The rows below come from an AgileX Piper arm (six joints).
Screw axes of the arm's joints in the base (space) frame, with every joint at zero. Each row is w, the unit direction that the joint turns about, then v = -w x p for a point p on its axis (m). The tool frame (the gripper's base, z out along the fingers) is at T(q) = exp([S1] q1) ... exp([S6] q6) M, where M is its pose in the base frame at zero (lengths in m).
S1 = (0, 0, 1, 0, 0, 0)
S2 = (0, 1, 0, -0.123, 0, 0)
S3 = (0, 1, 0, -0.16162, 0, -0.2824)
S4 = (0.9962, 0, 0.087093, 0, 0.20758, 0)
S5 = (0, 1, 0, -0.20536, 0, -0.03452)
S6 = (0.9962, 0, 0.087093, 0, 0.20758, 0)
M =
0.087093 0 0.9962 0.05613
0 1 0 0
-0.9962 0 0.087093 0.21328
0 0 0 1
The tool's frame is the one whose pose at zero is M.
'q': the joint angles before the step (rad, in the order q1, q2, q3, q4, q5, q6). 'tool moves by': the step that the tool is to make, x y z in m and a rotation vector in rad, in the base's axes. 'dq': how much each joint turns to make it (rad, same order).
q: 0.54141 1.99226 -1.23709 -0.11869 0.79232 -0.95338
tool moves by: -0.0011 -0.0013 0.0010 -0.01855 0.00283 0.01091
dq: 0.00179 -0.00375 0.00168 -0.01694 0.01417 -0.00005
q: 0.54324 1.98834 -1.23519 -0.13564 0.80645 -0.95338
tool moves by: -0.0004 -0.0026 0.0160 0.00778 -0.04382 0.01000
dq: -0.00196 -0.04498 0.00336 -0.01996 0.00008 0.00003
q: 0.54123 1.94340 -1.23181 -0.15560 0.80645 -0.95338
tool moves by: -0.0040 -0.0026 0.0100 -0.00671 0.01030 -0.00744
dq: -0.00010 -0.02870 -0.00004 0.00392 0.04151 -0.00011
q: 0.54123 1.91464 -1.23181 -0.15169 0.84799 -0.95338
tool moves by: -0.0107 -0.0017 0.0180 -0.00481 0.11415 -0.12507
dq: -0.00006 -0.03049 -0.03765 0.07137 0.17609 0.07036
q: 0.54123 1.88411 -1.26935 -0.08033 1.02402 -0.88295
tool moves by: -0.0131 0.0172 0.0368 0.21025 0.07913 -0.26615
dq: 0.00711 -0.06940 -0.05018 0.23868 0.07125 0.16808
